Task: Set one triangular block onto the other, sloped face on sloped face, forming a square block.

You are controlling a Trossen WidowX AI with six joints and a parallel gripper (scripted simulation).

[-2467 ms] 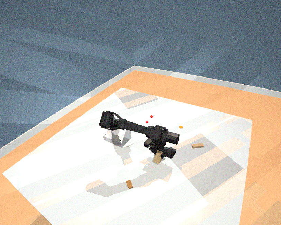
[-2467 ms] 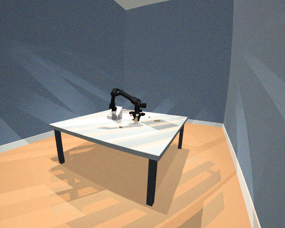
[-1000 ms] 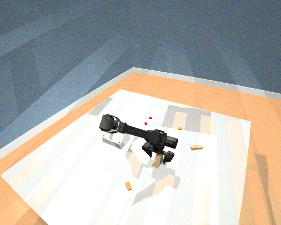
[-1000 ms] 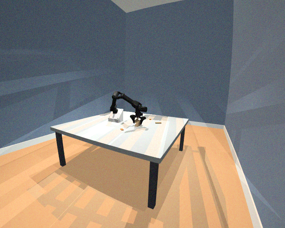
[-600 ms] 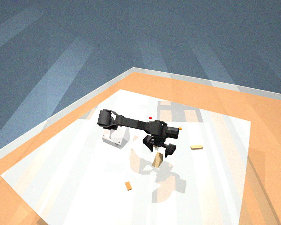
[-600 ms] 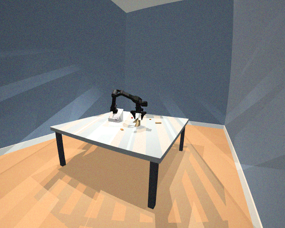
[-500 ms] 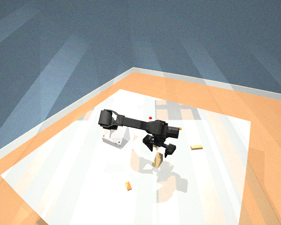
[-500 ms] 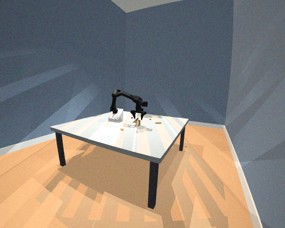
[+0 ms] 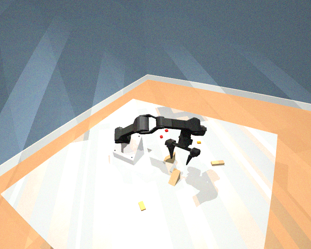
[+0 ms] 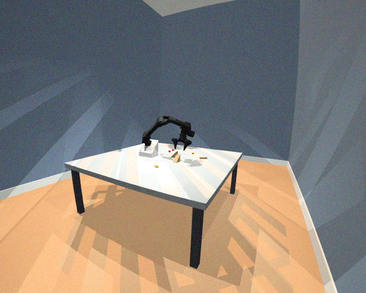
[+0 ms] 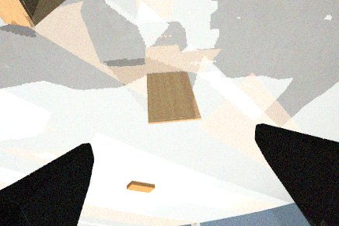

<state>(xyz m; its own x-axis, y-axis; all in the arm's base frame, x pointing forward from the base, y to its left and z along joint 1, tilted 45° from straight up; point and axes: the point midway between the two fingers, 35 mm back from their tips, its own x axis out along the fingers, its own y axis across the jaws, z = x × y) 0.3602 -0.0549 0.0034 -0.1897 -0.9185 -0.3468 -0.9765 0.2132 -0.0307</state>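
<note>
Now: gripper tip 40 mm to the left of the tan wooden triangular block and 80 mm above it. From my gripper tip the other things lie so: tiny red cube: 210 mm behind, 360 mm to the left, 90 mm below; then small orange cube: 50 mm ahead, 310 mm to the left, 90 mm below.
</note>
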